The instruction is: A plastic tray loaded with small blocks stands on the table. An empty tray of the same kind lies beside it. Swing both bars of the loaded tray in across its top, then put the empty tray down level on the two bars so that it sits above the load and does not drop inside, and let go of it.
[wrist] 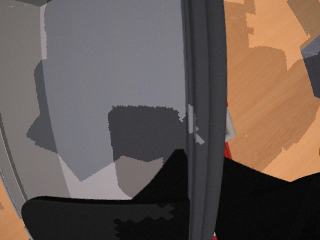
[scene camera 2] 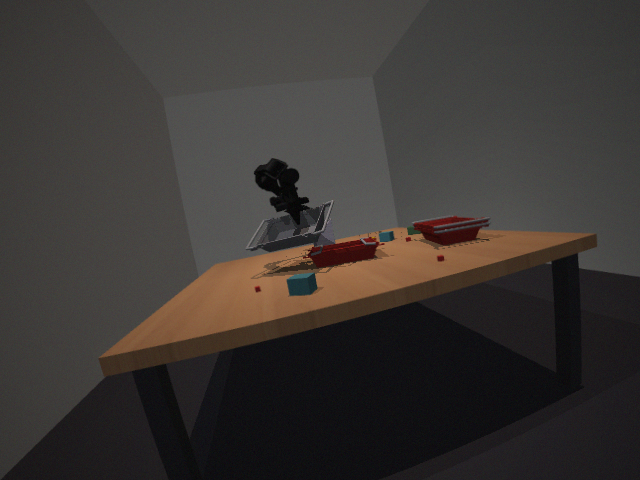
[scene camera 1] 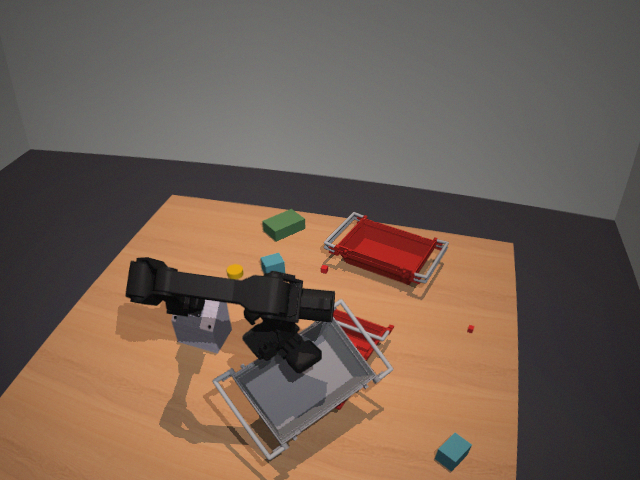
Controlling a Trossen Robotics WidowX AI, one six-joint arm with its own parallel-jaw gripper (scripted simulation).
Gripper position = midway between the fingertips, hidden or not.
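Note:
The gripper [scene camera 1: 283,356] is visible in the wrist view [wrist: 189,157] too, and also in scene camera 2 [scene camera 2: 299,224]. A grey tray [scene camera 1: 288,402] can be seen as well, and the tray appears both in scene camera 2 [scene camera 2: 281,233] and in the wrist view [wrist: 101,101]. There is also a green block [scene camera 1: 288,222]. The block is out of frame in the wrist view.

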